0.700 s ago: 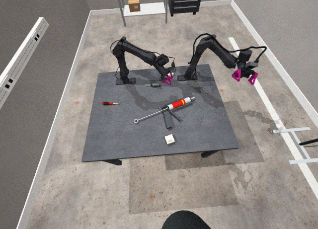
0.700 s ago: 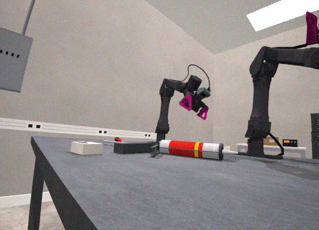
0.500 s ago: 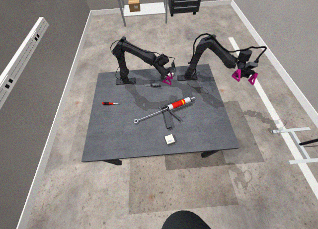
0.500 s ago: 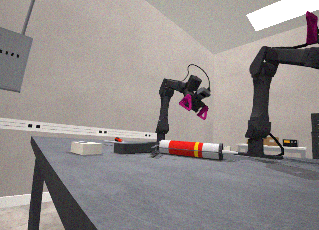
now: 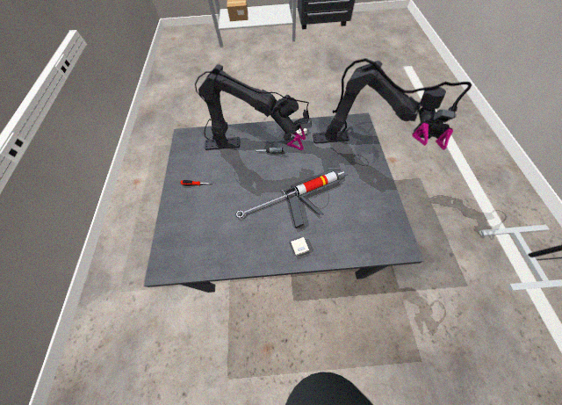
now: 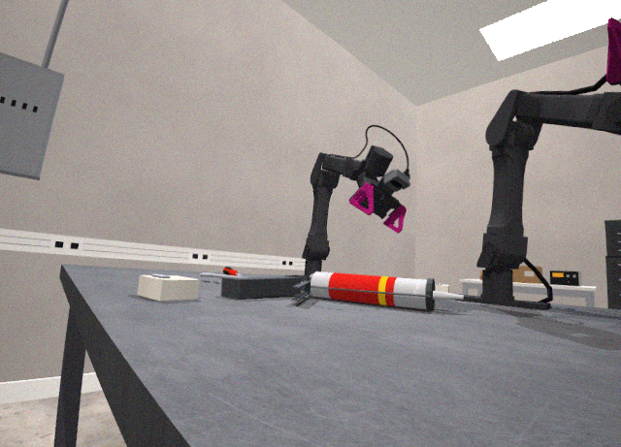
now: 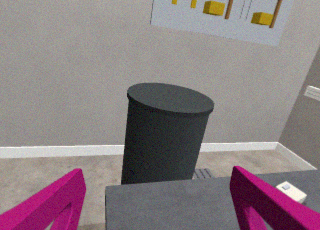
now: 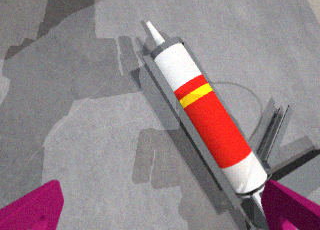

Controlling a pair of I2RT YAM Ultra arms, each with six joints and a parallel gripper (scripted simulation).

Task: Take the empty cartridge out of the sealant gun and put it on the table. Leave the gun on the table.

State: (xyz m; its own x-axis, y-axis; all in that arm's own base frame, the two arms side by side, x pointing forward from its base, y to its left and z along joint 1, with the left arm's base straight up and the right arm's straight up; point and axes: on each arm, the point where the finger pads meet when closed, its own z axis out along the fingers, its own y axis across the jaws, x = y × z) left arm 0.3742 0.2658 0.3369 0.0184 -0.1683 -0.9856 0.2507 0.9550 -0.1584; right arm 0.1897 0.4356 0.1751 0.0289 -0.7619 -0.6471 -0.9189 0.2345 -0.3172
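Note:
My left hand is 380 mm to the left of the cartridge, 310 mm above it and 60 mm past it. Round my left hand: rod: 650 mm to the right, 320 mm below, 40 mm ahead; then grey-handled tool: 630 mm to the right, 320 mm below, 290 mm behind; then sealant gun: 530 mm to the right, 320 mm below, 20 mm ahead.

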